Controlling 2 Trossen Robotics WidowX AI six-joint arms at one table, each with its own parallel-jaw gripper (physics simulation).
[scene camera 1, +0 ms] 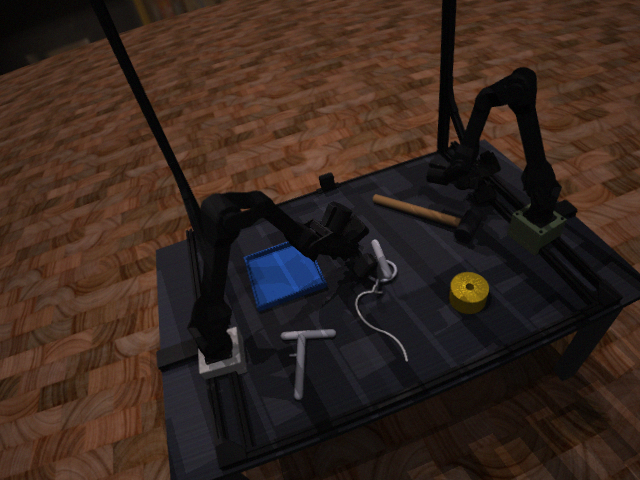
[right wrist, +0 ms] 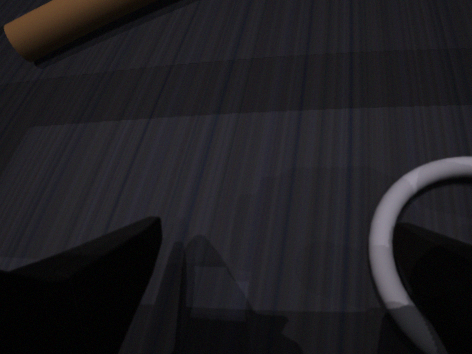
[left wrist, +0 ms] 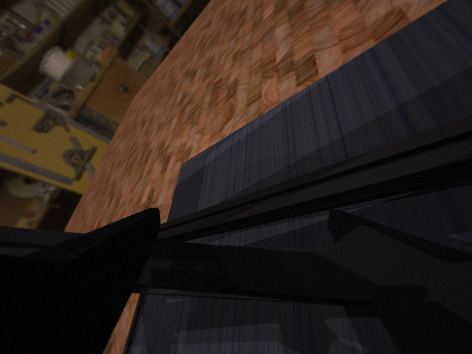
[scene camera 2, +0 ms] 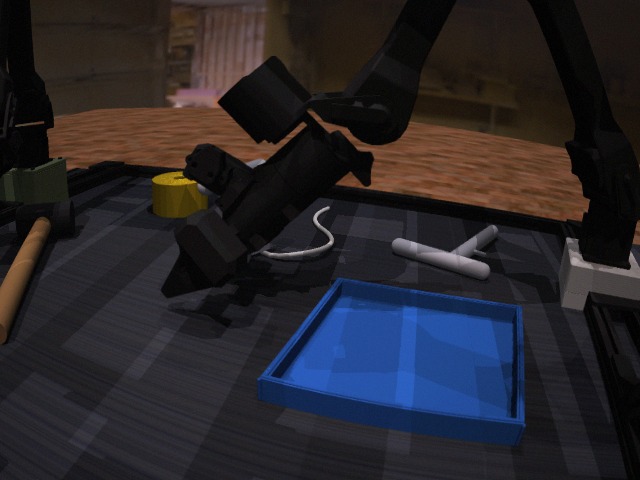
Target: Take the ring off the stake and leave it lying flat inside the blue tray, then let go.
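Where they show: left gripper, between the fingertips: [left wrist: 245,217]; right gripper, between the fingertips: [scene camera 1: 369,250] [right wrist: 277,231] [scene camera 2: 181,280]; left arm's base, origin of its link: [scene camera 1: 539,216] [scene camera 2: 31,163]; right arm's base, origin of its link: [scene camera 1: 218,349] [scene camera 2: 604,256].
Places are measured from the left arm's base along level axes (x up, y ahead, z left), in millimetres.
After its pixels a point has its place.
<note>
A white ring [scene camera 1: 391,275] [right wrist: 383,253] lies on the table around the foot of a white stake [scene camera 1: 380,256] @[x 28, y 435, z -109 mm], which leans slightly. My right gripper [scene camera 1: 367,267] [scene camera 2: 205,210] [right wrist: 277,231] @[x -67, y 408, z -216 mm] is open and empty, low over the table just left of the stake. In the right wrist view the ring curves at the right edge, by my right finger. In scene camera 2 the gripper hides the ring. The blue tray [scene camera 1: 263,297] @[x -74, y 726, z -244 mm] [scene camera 2: 385,413] @[x -66, y 624, z -386 mm] lies empty to the left of the gripper. My left gripper [scene camera 1: 439,172] [left wrist: 245,217] @[x -22, y -52, z -263 mm] is open and empty at the far right back of the table.
A white cord [scene camera 1: 380,326] @[x -73, y 518, z 9 mm] [scene camera 2: 309,248] @[x -66, y 520, z -98 mm] runs from the ring toward the front. A white T-shaped piece [scene camera 1: 301,350] @[x -60, y 707, z -37 mm] [scene camera 2: 442,259] @[x -66, y 675, z -85 mm] lies in front of the tray. A yellow cylinder [scene camera 1: 470,291] @[x -30, y 295, z 64 mm] [scene camera 2: 174,196] @[x -47, y 299, z 9 mm] stands at the right. A hammer [scene camera 1: 415,210] @[x -51, y 217, z -258 mm] lies at the back.
</note>
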